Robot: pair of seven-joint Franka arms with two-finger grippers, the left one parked.
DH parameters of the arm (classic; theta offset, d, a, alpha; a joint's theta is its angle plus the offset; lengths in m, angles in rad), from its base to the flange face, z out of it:
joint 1: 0 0.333 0 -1.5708
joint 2: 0 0 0 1.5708
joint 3: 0 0.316 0.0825 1.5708
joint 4: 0 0 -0.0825 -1.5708
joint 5: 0 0.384 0 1.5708
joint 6: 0 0 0.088 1.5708
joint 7: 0 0.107 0 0
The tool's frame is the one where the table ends.
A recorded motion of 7 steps. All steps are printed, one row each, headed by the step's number.
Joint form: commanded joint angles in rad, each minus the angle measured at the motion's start. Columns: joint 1, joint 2, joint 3, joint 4, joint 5, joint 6, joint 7.
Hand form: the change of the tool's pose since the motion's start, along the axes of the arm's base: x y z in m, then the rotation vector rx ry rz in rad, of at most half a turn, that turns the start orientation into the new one. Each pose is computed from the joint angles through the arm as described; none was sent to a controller.
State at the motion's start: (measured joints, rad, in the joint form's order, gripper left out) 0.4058 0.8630 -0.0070 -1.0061 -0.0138 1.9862 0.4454
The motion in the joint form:
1: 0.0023 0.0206 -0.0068 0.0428 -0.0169 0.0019 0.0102
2: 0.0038 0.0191 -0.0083 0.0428 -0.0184 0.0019 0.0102
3: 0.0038 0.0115 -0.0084 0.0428 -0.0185 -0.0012 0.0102
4: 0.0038 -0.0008 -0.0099 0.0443 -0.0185 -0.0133 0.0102
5: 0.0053 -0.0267 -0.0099 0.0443 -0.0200 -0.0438 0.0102
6: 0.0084 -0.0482 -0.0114 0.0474 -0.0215 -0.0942 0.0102
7: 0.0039 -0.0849 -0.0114 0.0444 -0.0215 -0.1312 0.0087
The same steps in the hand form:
1: 0.0063 0.0000 0.0051 -0.0091 -0.0303 -0.0070
2: 0.0061 0.0004 0.0063 -0.0109 -0.0327 -0.0060
3: 0.0058 0.0001 0.0120 -0.0093 -0.0369 -0.0062
4: 0.0048 -0.0011 0.0212 -0.0096 -0.0390 -0.0077
5: 0.0009 -0.0018 0.0385 -0.0127 -0.0353 -0.0072
6: -0.0049 -0.0028 0.0518 -0.0253 -0.0127 -0.0067
7: -0.0095 -0.0089 0.0751 -0.0266 -0.0095 -0.0115

